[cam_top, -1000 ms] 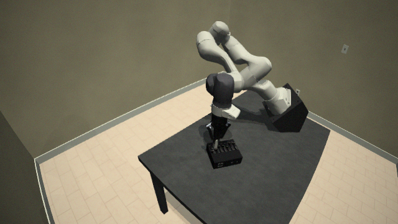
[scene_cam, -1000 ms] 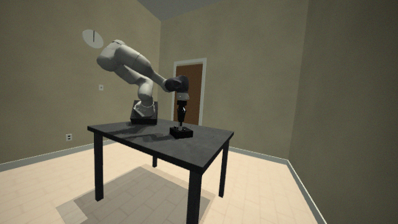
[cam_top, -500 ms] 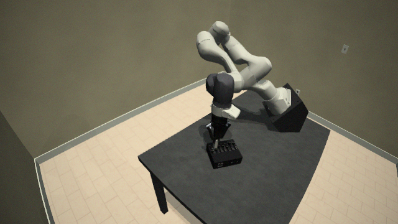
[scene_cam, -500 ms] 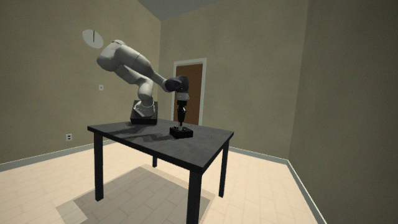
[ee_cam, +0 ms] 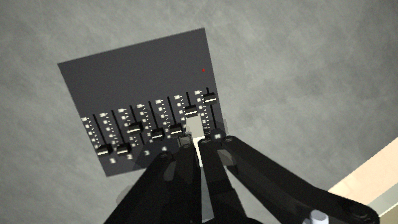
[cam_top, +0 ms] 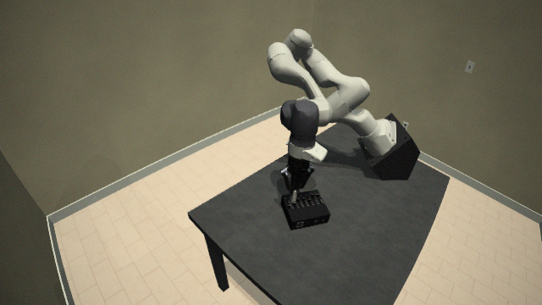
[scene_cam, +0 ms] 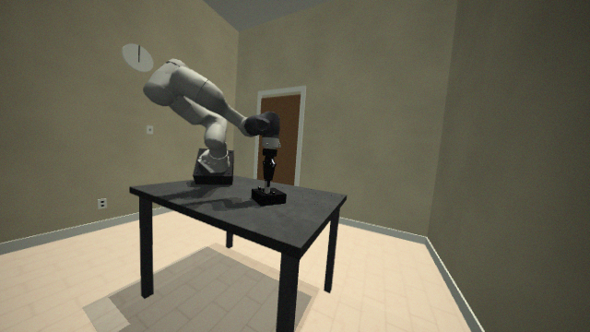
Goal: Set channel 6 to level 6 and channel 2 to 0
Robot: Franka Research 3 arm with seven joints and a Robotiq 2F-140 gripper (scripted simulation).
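The channel 6 cap is 30 mm below my hand, 10 mm to the left of it and 10 mm ahead of it. Also, from my hand: channel 1 cap 80 mm to the left, 70 mm behind, 30 mm below; then channel 2 cap 60 mm to the left, 60 mm behind, 30 mm below.
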